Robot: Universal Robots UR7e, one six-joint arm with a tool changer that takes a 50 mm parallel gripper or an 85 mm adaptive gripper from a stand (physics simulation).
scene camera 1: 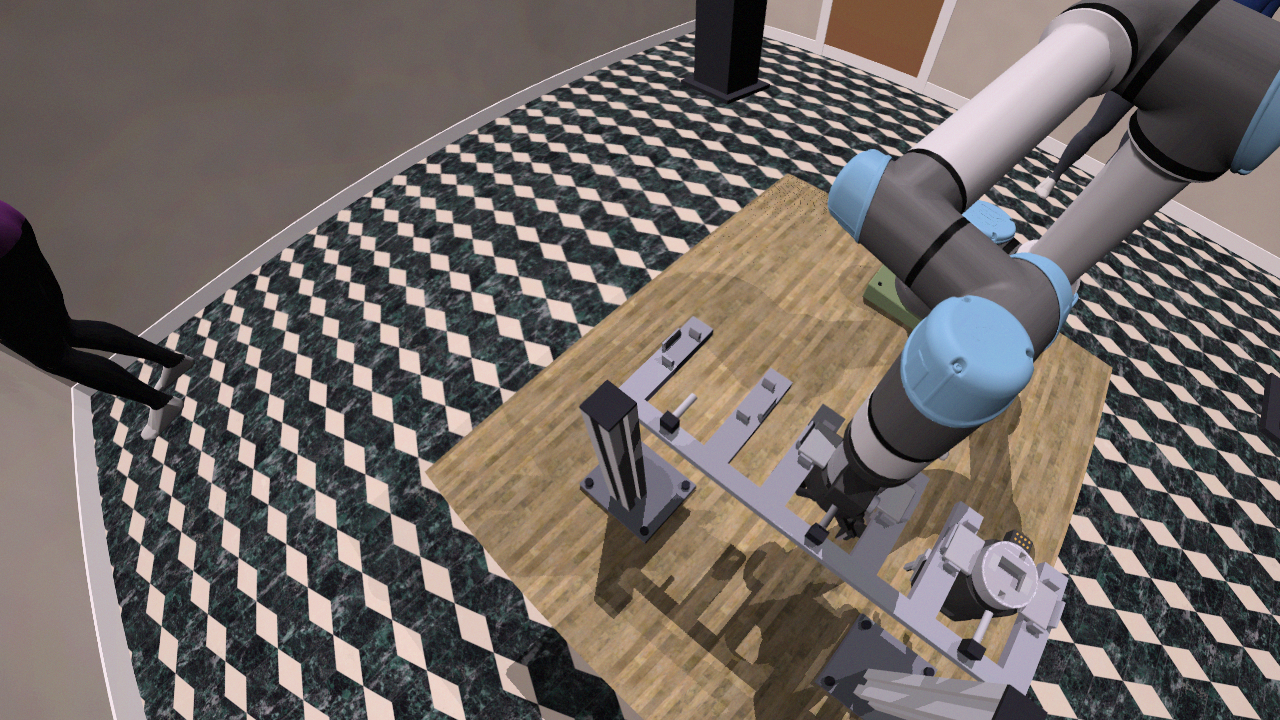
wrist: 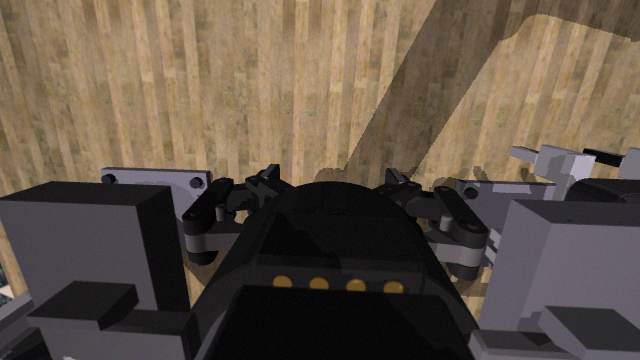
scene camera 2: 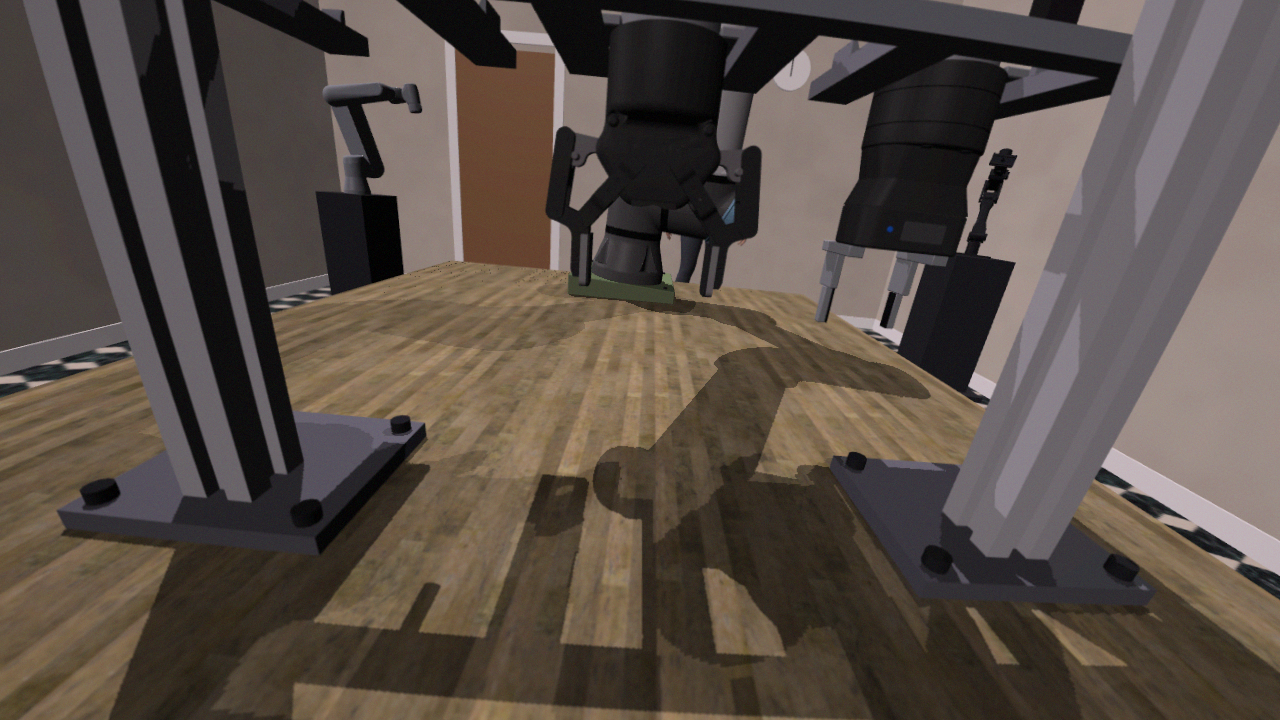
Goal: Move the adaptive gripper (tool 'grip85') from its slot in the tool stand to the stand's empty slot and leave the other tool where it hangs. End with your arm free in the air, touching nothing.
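Seen in the pictures: arm's base at its link origin: (scene camera 2: pixel 626 276).
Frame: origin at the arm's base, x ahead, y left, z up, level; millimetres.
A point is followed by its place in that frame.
The adaptive gripper (scene camera 1: pixel 850 528) (scene camera 2: pixel 646 268) (wrist: pixel 332 175) is in the middle slot of the tool stand (scene camera 1: pixel 759 495) @[z 250, x 668, y 57 mm] (scene camera 2: pixel 984 34) @[z 240, x 651, y 262 mm], fingers pointing down, spread wide and empty. The arm's wrist end (scene camera 1: pixel 881 447) is right on top of it; in the wrist view a row of gold contacts (wrist: pixel 319 284) shows close under the dark flange part. Whether the coupling is locked cannot be told. The parallel gripper (scene camera 1: pixel 1002 577) (scene camera 2: pixel 926 197) hangs in the slot at the right end. The slot at the left end is empty between its two prongs (scene camera 1: pixel 747 429) @[z 250, x 627, y 0 mm].
A stand post (scene camera 1: pixel 613 447) @[z 240, x 741, y -78 mm] (scene camera 2: pixel 1074 268) @[z 144, x 655, y 337 mm] rises from a bolted base plate. Grey holder blocks (wrist: pixel 85 245) @[z 249, x 551, y 53 mm] (wrist: pixel 590 270) @[z 249, x 536, y 155 mm] stand close on both sides of the adaptive gripper. Short pins with black knobs (scene camera 1: pixel 669 421) @[z 265, x 686, y -54 mm] stick out at the rail. The green robot base plate (scene camera 1: pixel 886 291) @[z 5, x 78, y -62 mm] (scene camera 2: pixel 617 288) @[z -12, x 84, y -3 mm] is behind.
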